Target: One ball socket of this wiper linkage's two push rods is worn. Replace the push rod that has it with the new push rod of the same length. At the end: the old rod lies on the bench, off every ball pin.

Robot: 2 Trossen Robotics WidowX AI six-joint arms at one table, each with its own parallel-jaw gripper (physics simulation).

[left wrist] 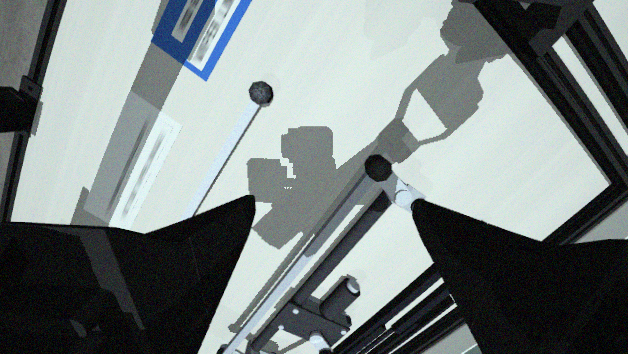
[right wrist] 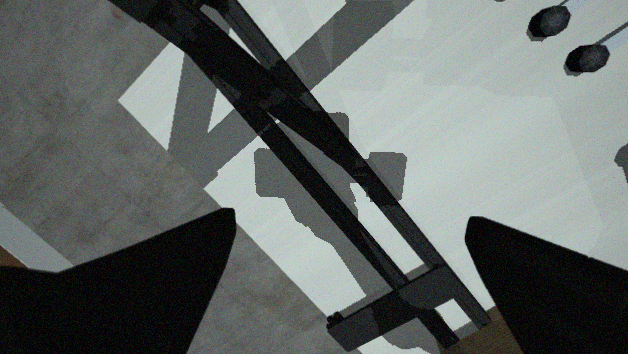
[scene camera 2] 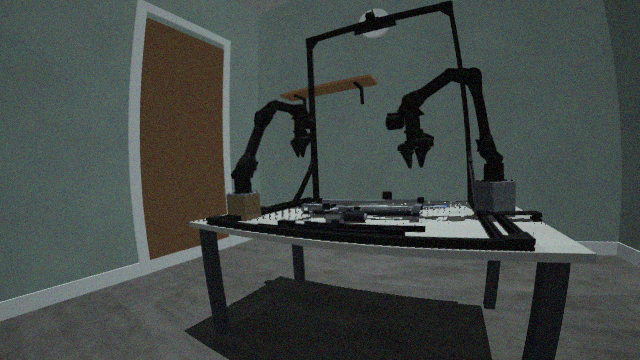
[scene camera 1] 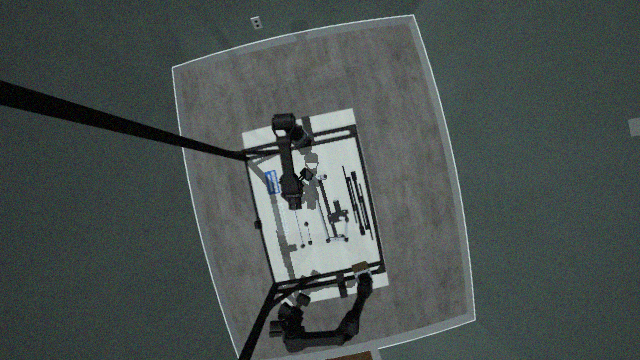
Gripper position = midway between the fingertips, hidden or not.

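My left gripper (scene camera 2: pixel 415 167): open, holding nothing. Wiper linkage (scene camera 2: pixel 339 214). Left wrist view: my left gripper (left wrist: pixel 334 205), wiper linkage (left wrist: pixel 304 315), blue-and-white card (left wrist: pixel 215 25). My right gripper (right wrist: pixel 349 223): open, nothing in its grasp. Wiper linkage out of frame in the right wrist view.
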